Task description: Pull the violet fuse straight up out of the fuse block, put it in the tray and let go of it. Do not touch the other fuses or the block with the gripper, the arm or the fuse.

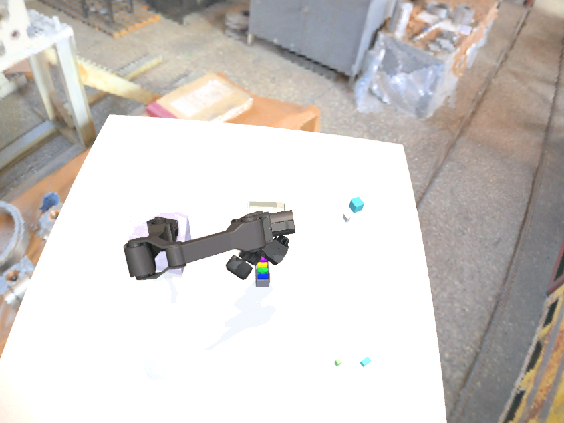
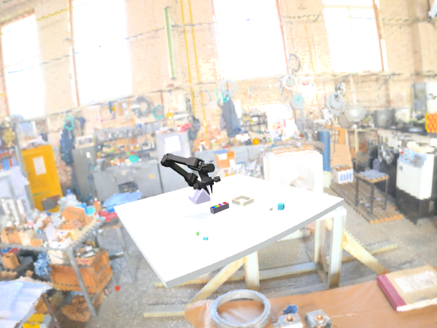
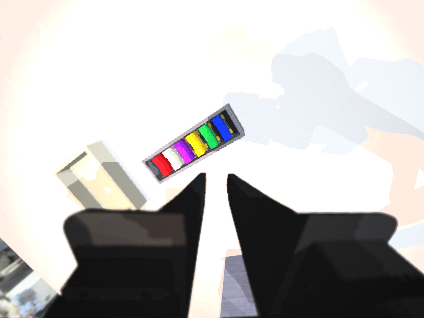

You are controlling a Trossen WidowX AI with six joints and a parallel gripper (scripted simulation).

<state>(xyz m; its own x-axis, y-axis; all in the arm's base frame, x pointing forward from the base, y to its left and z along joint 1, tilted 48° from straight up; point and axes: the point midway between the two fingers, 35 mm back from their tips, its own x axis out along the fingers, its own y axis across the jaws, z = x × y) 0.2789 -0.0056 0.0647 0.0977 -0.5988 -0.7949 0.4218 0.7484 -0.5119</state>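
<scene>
Now: gripper tip 10 cm above the violet fuse, 6 cm to the right of it and 1 cm short of it. Round my gripper tip: small cyan cube: 35 cm ahead, 22 cm to the right, 12 cm below; small green cube: 27 cm ahead, 23 cm to the right, 11 cm below; cream tray: 24 cm to the left, 12 cm below, 1 cm behind.
</scene>
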